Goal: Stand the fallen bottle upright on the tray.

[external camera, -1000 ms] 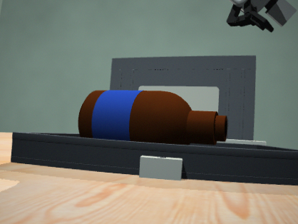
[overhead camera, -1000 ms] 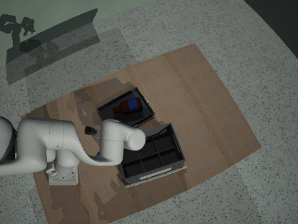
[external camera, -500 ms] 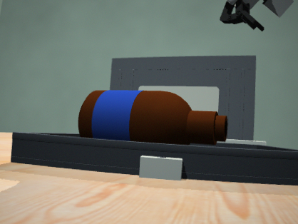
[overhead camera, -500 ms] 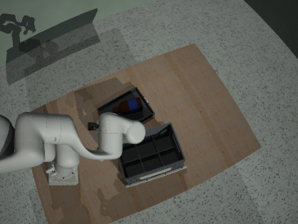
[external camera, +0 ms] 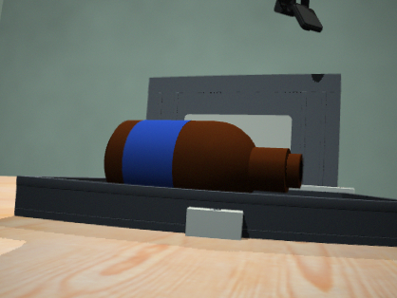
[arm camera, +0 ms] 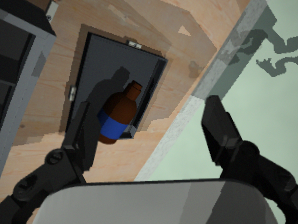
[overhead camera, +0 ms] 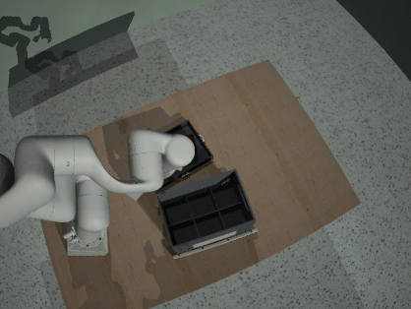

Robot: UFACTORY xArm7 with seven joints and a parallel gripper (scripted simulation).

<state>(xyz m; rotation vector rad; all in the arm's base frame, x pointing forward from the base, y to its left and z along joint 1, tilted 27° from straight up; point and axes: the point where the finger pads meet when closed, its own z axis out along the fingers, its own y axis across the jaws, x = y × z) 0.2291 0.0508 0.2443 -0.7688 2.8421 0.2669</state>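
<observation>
My gripper is now 210 mm above the bottle, 140 mm short of it and 100 mm to the right of it. Round my hand: dark crate: 190 mm to the right, 170 mm below, 60 mm ahead; then tray: 240 mm below, 120 mm ahead, 100 mm to the left.
</observation>
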